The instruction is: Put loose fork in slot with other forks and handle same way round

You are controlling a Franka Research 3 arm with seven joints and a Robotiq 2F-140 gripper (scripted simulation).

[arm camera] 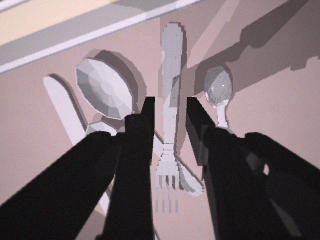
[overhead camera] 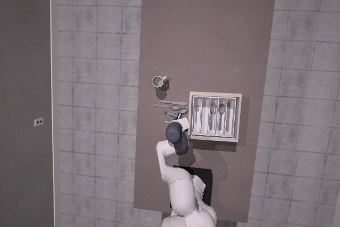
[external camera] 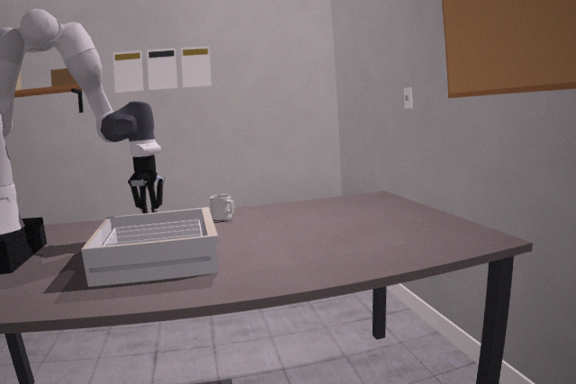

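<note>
The spoon is 60 mm below my hand, 50 mm behind it and 20 mm to the left of it. Round my hand: knife (110 mm ahead, 70 mm to the left, 60 mm below); white mug (260 mm ahead, 160 mm to the left, 30 mm below).
</note>
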